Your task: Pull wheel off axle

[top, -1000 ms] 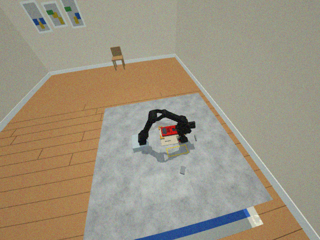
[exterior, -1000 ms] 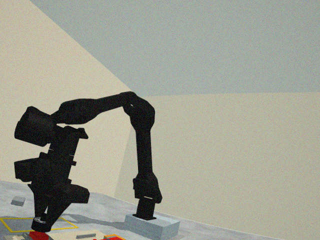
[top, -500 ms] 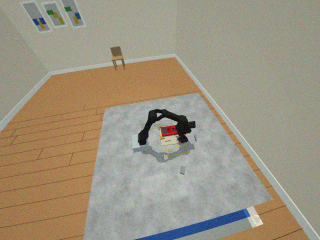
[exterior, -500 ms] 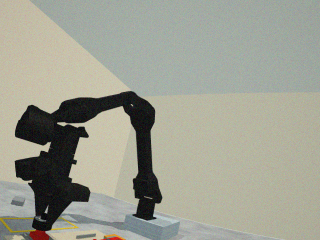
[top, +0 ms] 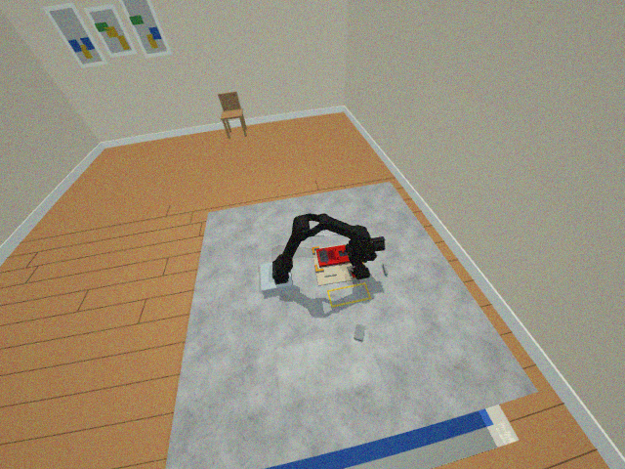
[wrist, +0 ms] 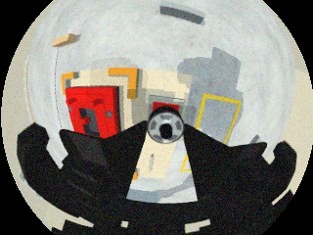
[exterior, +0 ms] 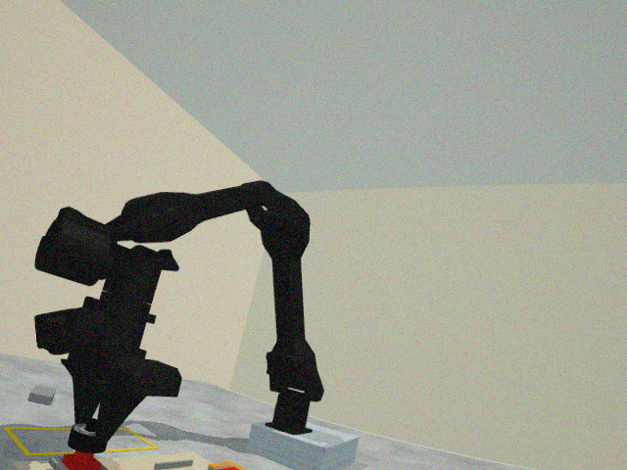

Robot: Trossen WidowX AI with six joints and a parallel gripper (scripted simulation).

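The upright axle lies 1 cm below my gripper tip. Also, from my gripper tip: dark wheel (right at my gripper tip).
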